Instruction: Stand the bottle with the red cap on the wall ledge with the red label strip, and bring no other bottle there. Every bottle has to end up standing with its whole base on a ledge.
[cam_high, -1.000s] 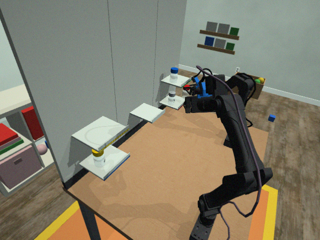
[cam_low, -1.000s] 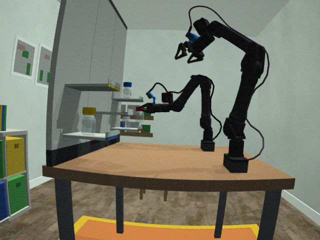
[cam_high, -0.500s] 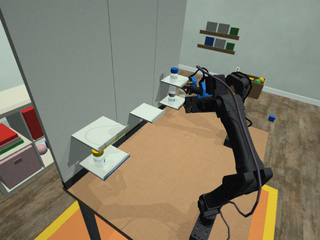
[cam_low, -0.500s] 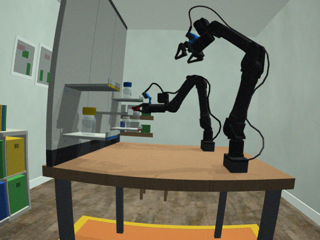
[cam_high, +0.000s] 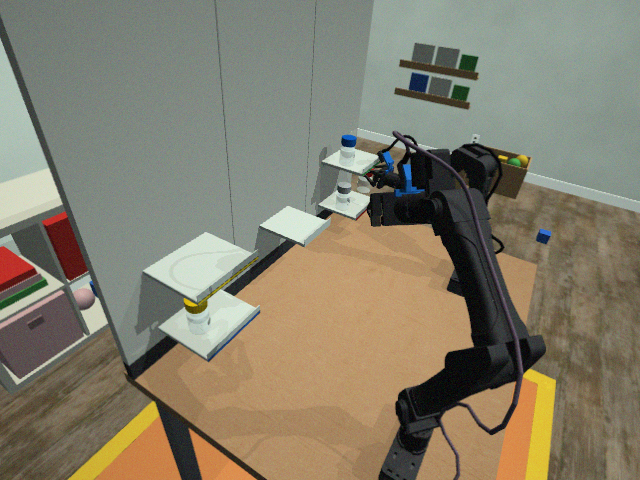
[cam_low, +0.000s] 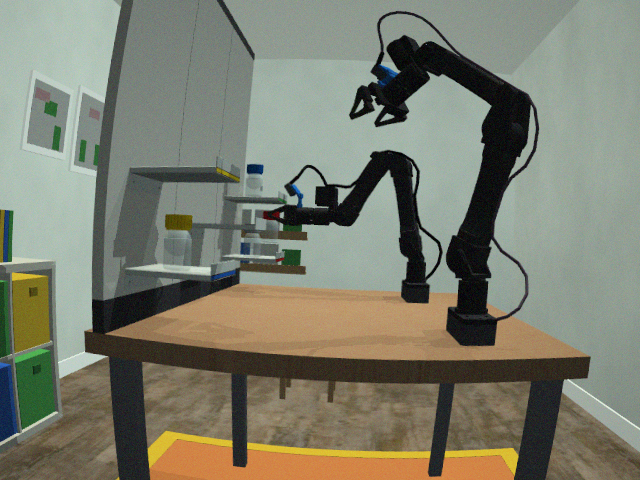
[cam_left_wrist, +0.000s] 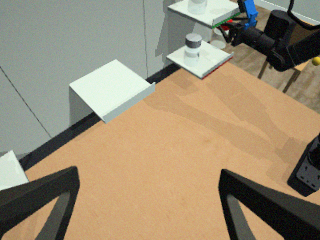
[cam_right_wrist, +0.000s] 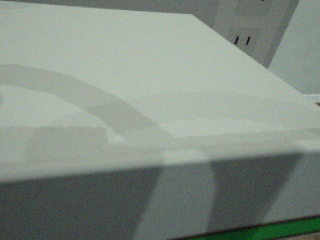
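My right hand is 50 mm short of the grey-capped bottle, 100 mm to the right of it and 90 mm above it. Also, from my right hand: red-capped bottle 50 mm below; blue-capped bottle 50 mm ahead, 100 mm to the left, 100 mm above; grey wall panel 180 mm ahead, 430 mm to the left, 190 mm above.
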